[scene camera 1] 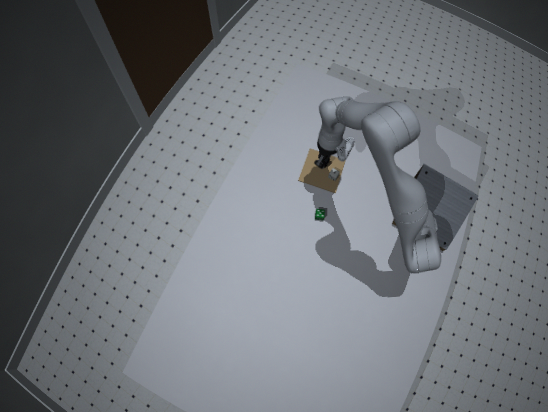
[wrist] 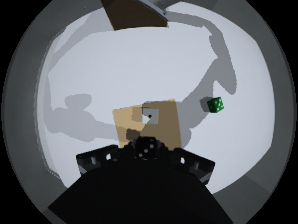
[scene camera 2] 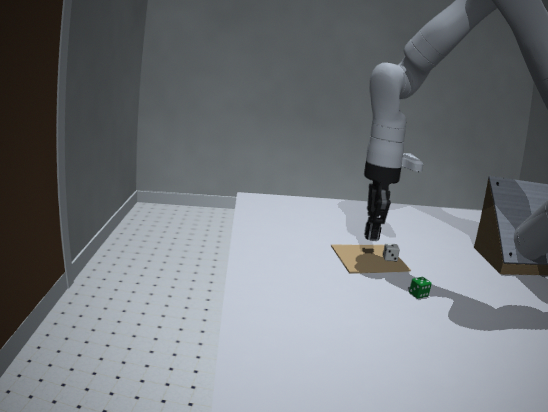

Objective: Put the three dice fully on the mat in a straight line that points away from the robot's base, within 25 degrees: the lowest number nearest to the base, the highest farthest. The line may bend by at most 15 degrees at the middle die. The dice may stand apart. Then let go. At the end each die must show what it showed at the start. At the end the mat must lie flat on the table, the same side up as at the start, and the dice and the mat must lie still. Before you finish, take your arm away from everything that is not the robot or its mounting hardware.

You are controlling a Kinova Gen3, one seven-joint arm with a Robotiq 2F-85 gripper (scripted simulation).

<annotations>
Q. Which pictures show the tan mat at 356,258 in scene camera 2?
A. Scene camera 1, the wrist view and scene camera 2: all of them.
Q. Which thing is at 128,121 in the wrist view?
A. A tan mat.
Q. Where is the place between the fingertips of my gripper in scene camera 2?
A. At 371,237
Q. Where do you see a tan mat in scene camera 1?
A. At 311,174
</annotations>
